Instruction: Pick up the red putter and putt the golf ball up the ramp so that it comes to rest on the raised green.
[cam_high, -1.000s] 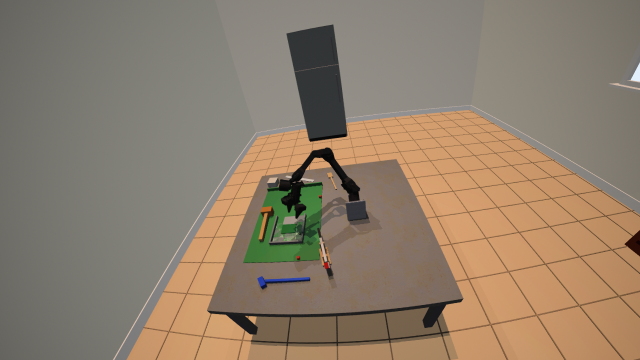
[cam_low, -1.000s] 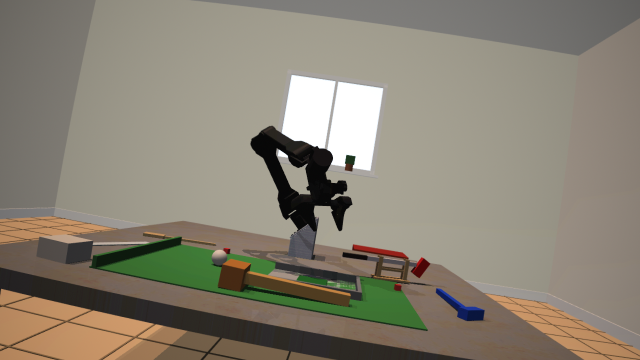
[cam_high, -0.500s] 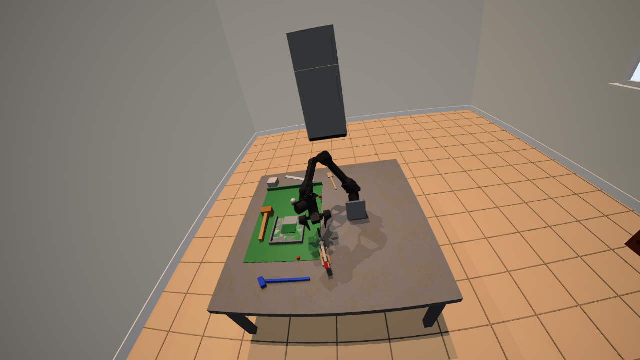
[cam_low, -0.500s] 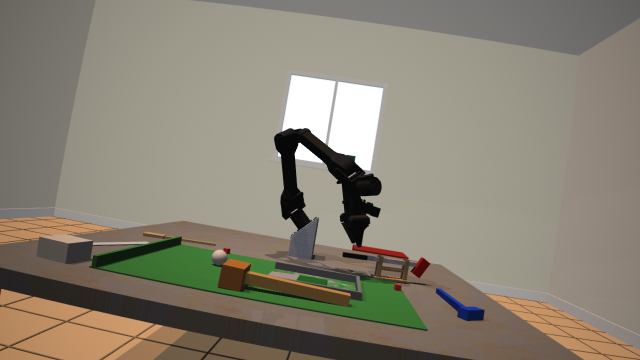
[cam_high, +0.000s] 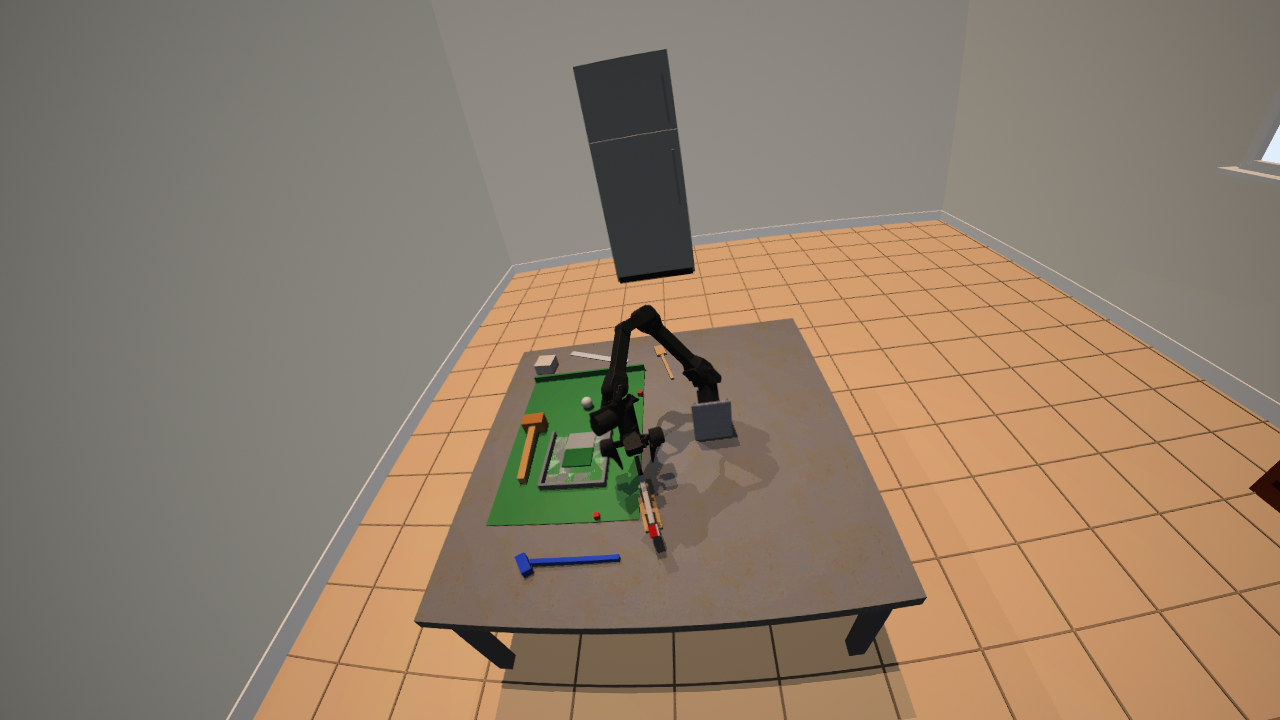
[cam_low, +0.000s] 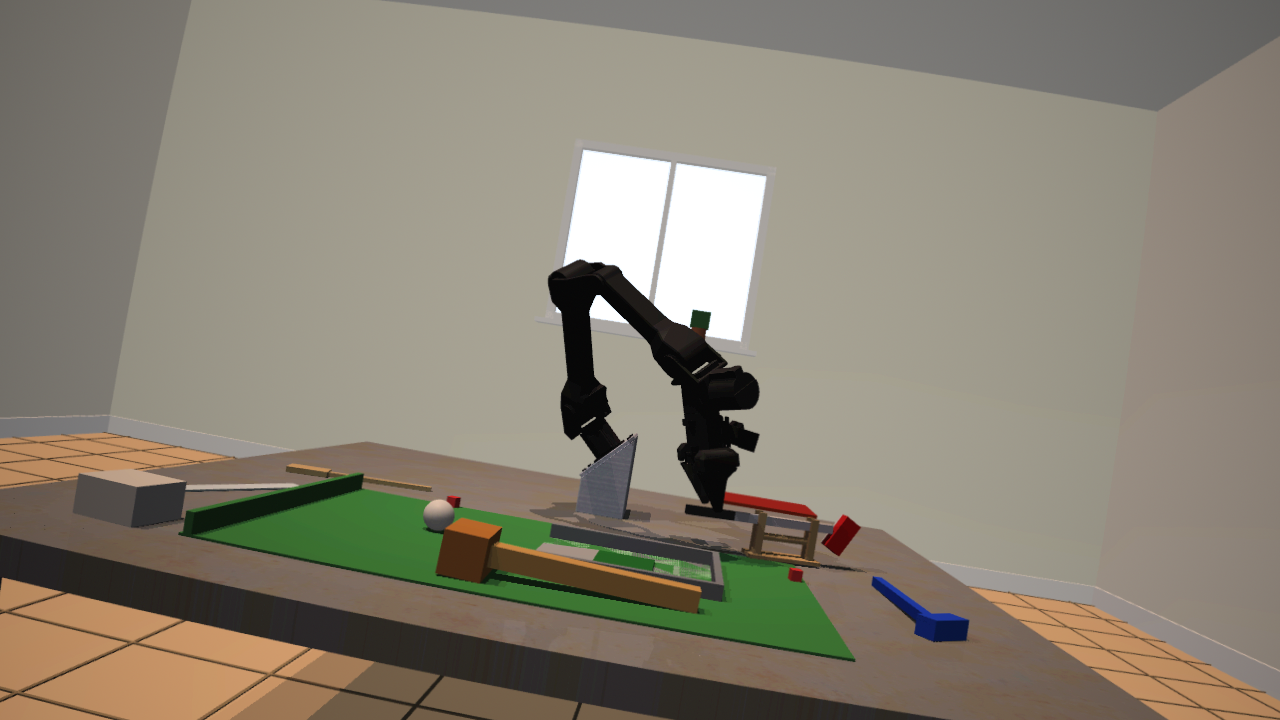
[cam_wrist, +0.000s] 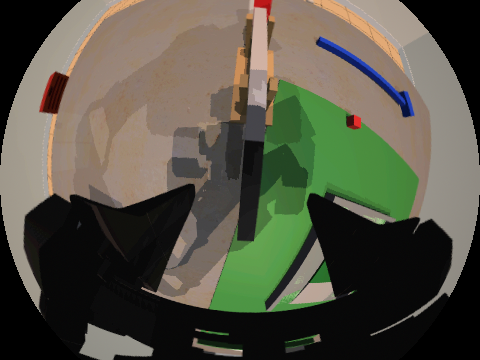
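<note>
Right now the red putter is 11 cm to the left of my gripper tip, 3 cm behind it and 1 cm below it. The rest, counted from my gripper tip: blue putter: 27 cm to the left, 21 cm ahead, 6 cm below; white golf ball: 38 cm to the right, 22 cm ahead, 5 cm below; wooden stand: 13 cm to the left, 4 cm below, 3 cm behind.
</note>
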